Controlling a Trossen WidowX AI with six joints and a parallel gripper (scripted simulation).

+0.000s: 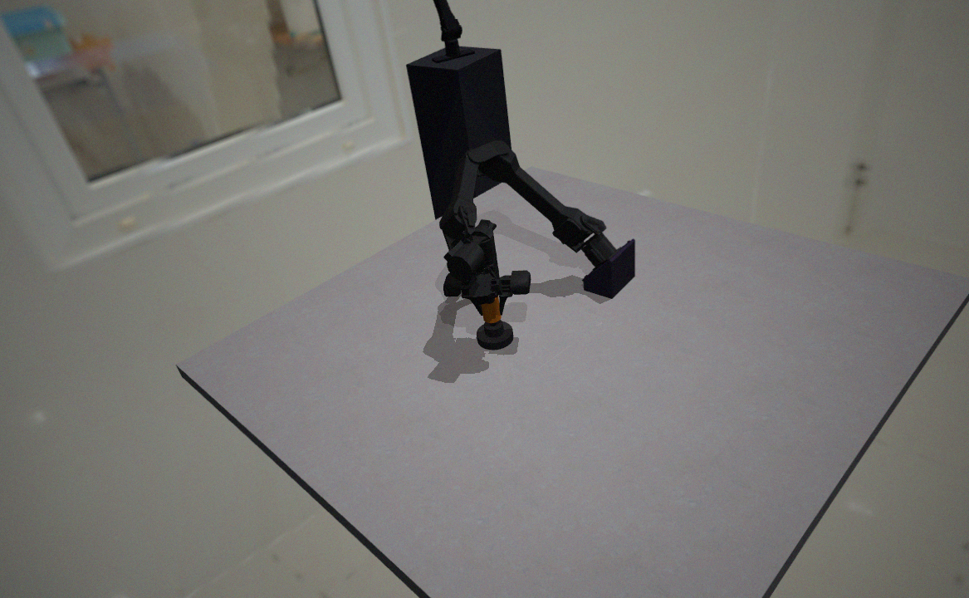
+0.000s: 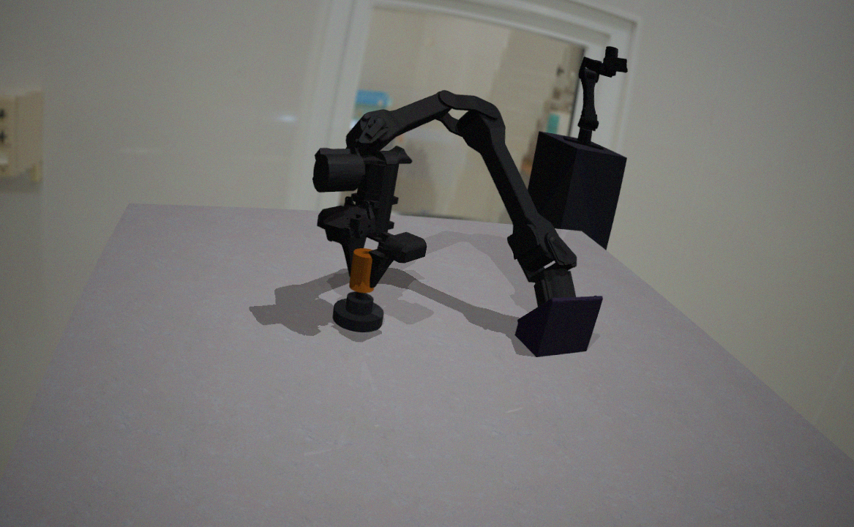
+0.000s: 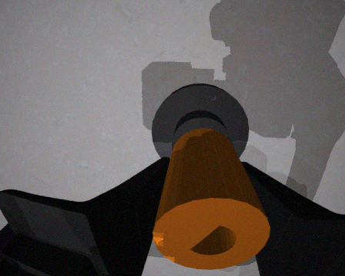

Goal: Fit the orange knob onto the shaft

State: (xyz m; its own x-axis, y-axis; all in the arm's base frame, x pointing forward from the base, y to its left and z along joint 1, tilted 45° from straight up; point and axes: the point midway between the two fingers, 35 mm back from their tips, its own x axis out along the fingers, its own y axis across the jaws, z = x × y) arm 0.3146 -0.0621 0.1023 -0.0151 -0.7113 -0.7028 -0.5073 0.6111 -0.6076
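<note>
The orange knob is 2 cm above my gripper tip. From my gripper tip the other things lie so: round pedestal: 4 cm below.
</note>
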